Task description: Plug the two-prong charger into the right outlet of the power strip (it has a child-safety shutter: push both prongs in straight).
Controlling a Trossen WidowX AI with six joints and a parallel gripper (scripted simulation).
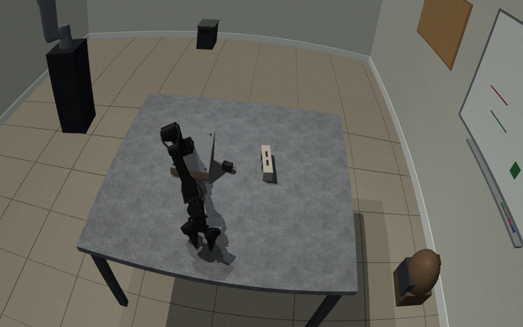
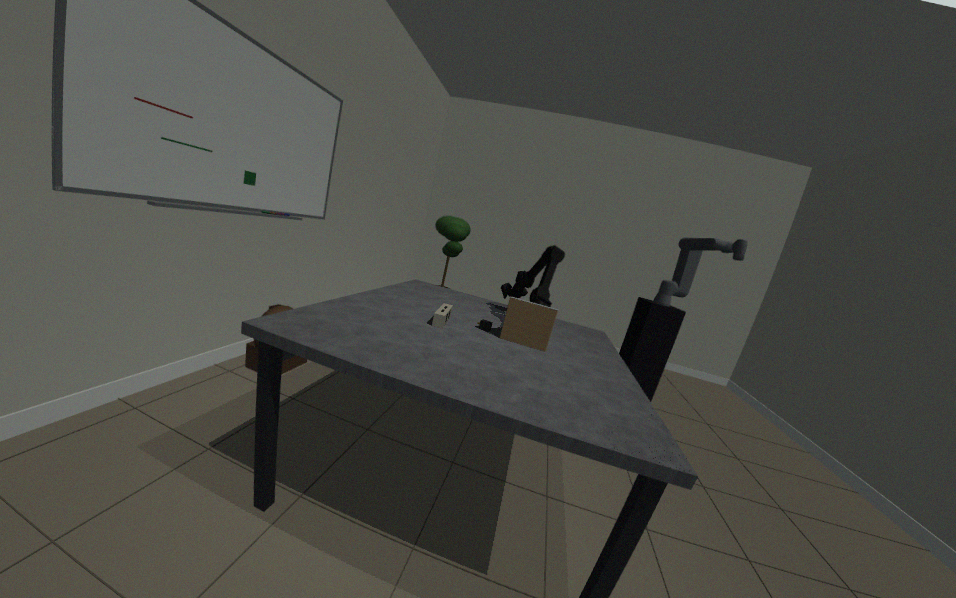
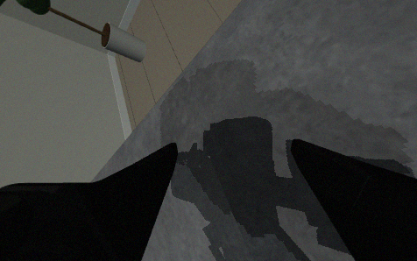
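Now: gripper tip 10 cm short of the dark charger, 52 cm to the right of it and 1 cm above it.
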